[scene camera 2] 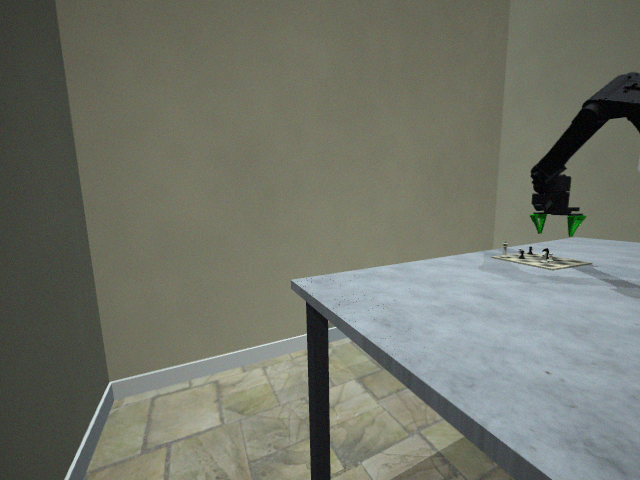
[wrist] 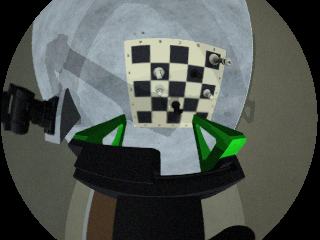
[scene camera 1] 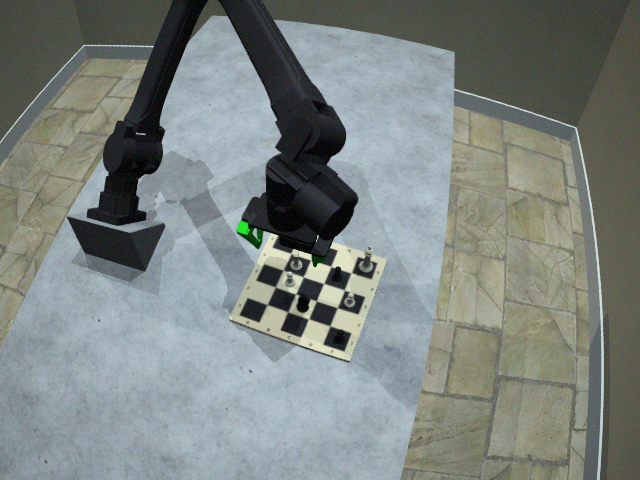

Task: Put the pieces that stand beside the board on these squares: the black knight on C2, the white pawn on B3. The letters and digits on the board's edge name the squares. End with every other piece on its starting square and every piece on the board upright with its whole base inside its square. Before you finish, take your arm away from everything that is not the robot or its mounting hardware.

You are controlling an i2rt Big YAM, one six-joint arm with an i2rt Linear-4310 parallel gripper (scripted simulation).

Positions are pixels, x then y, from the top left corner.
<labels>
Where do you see a chessboard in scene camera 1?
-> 266,304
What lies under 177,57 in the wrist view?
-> A chessboard.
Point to a chessboard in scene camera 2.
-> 534,259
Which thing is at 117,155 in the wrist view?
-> My gripper.
</labels>
